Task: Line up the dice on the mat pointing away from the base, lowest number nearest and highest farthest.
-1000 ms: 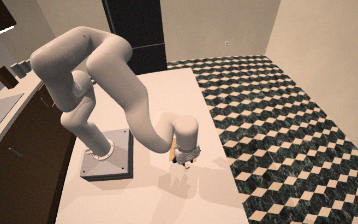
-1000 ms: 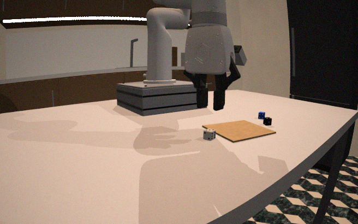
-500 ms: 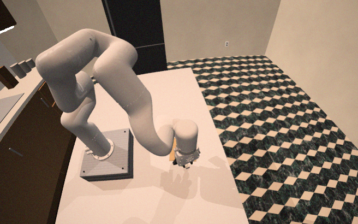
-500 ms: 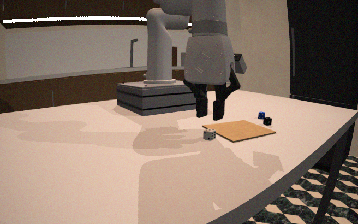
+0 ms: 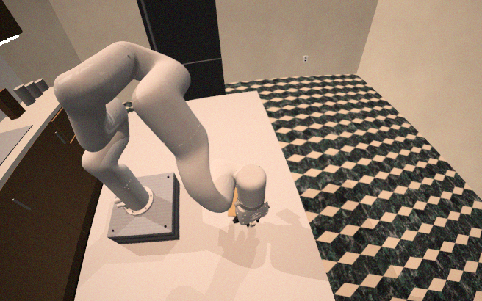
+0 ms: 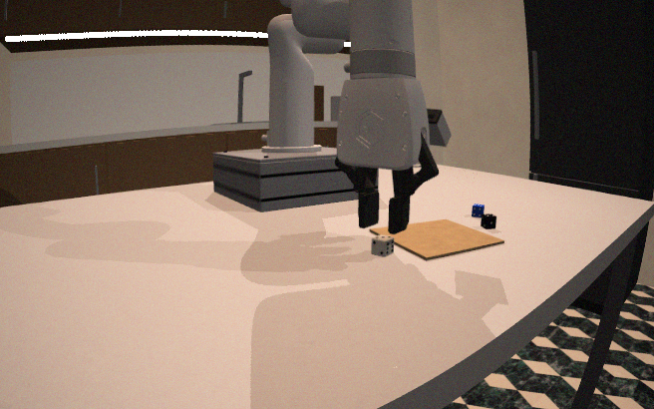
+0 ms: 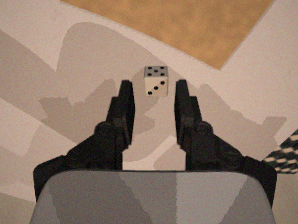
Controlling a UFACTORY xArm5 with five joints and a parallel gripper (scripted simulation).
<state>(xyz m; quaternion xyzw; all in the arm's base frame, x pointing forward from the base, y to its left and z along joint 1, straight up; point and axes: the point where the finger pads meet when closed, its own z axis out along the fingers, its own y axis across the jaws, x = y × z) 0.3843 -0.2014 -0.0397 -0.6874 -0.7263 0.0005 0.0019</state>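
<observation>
Right now my hand is 40 mm above the white die. Also, from my hand: black die: 60 mm ahead, 210 mm to the left, 40 mm below; then blue die: 10 mm ahead, 270 mm to the left, 40 mm below; then tan mat: 20 mm ahead, 100 mm to the left, 50 mm below.
</observation>
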